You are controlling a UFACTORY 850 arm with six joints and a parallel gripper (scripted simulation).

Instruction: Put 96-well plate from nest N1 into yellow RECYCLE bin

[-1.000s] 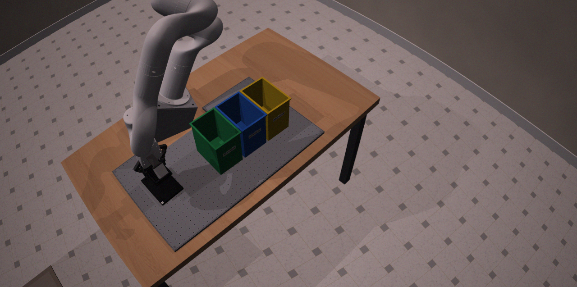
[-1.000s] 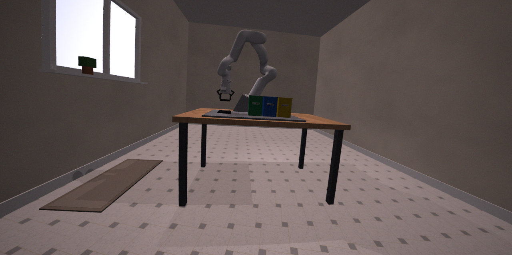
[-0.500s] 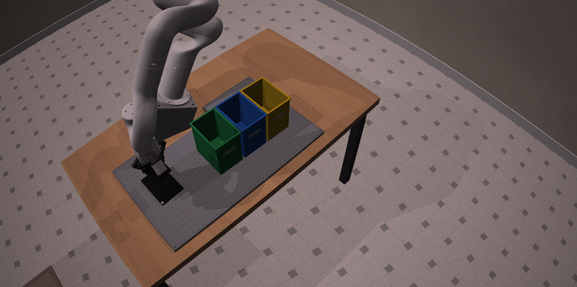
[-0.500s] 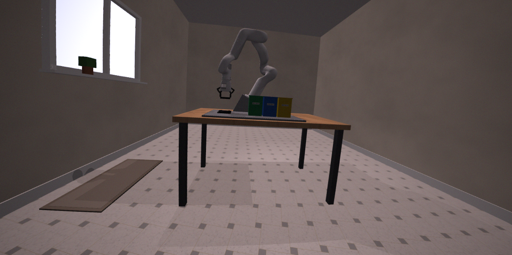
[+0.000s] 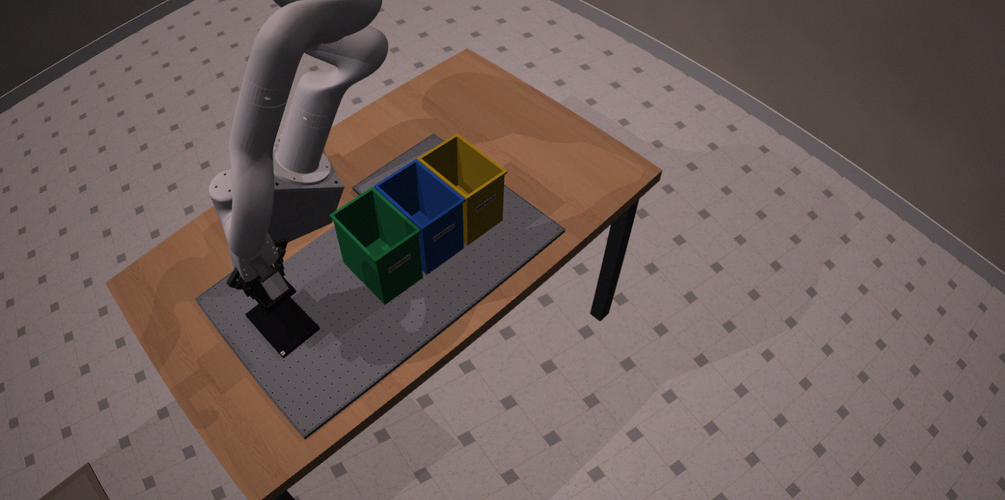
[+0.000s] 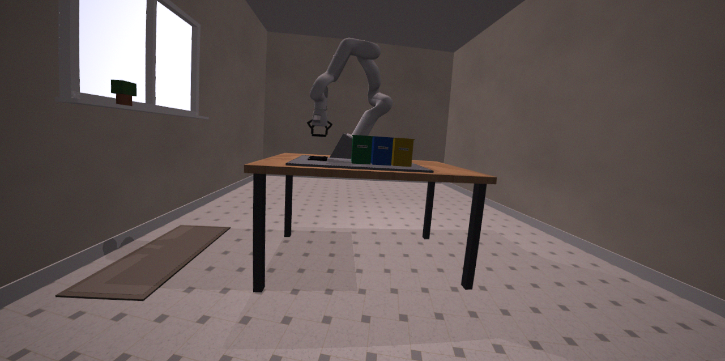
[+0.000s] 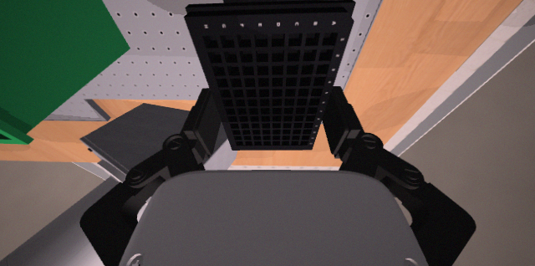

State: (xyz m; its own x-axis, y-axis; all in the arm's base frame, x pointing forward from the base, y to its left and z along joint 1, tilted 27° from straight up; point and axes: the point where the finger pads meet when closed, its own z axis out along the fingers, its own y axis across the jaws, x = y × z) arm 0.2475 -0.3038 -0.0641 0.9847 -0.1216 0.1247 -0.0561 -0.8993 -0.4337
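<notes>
My hand is 110 mm short of the yellow bin, 540 mm to the right of it and 80 mm above it. From my hand the other things lie so: black plate nest 170 mm below; then black 96-well plate 10 mm below; then green bin 80 mm ahead, 280 mm to the left, 80 mm below.
</notes>
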